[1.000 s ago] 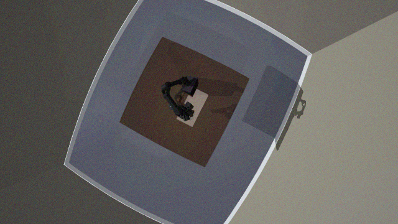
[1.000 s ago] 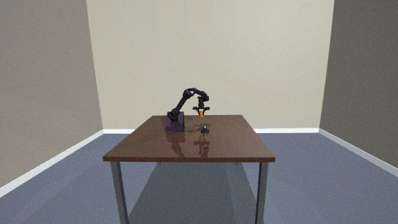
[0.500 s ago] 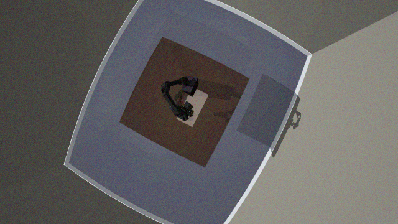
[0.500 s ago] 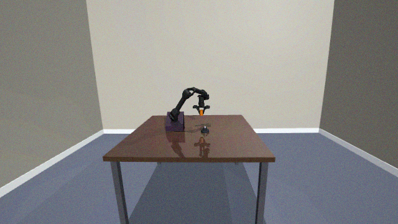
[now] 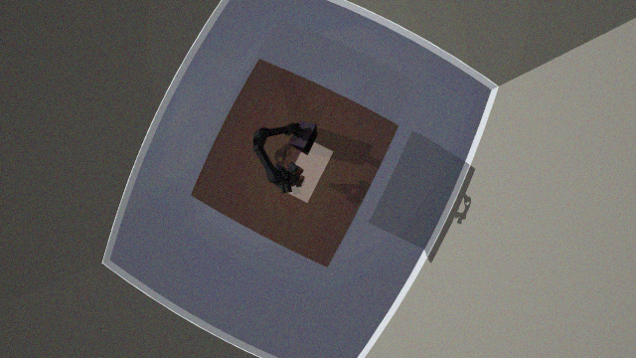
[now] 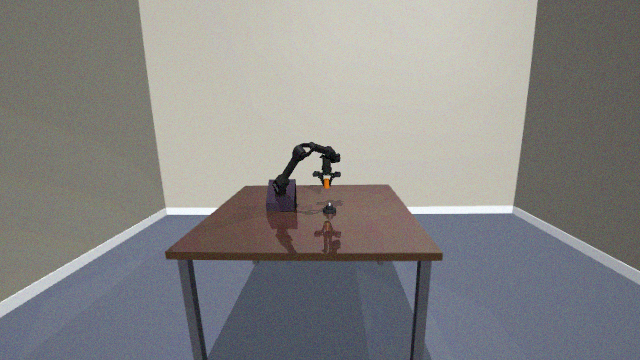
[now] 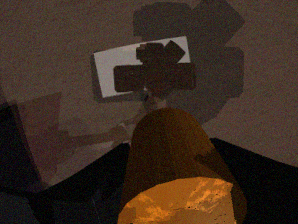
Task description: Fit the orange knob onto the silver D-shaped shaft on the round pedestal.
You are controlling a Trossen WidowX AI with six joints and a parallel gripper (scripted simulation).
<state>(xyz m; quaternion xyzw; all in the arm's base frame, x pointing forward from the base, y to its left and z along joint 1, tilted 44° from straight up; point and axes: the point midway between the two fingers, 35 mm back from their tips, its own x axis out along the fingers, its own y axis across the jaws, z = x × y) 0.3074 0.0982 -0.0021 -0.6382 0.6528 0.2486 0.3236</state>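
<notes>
My gripper tip is 20 mm short of the dark round pedestal, 140 mm to the left of it and 100 mm above it. Round my gripper tip: orange knob 30 mm above.
</notes>
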